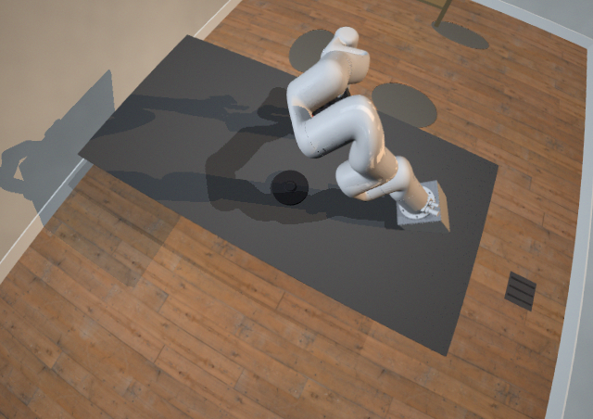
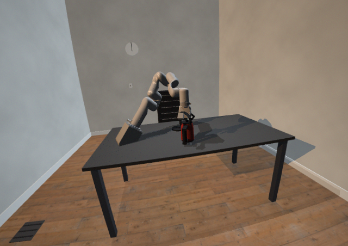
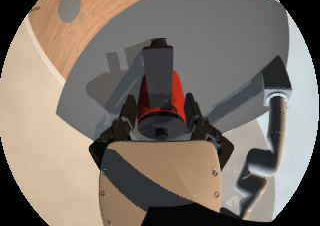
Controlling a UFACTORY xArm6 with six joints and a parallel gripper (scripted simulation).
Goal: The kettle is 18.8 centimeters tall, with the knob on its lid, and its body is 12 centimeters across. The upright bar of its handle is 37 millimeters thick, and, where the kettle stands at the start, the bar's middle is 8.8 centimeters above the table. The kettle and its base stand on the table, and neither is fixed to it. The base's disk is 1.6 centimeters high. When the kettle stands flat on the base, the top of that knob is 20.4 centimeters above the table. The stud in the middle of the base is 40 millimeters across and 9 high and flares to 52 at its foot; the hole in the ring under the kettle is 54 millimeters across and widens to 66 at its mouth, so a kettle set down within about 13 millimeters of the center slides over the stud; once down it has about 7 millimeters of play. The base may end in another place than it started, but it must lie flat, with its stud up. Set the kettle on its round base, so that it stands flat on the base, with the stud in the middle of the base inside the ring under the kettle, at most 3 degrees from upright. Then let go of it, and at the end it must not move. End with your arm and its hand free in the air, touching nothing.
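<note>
My gripper is now 10 mm short of the red kettle, 30 mm to the right of it and 80 mm above it. Round my hand: round black base 90 mm behind, 350 mm to the left, 160 mm below.
</note>
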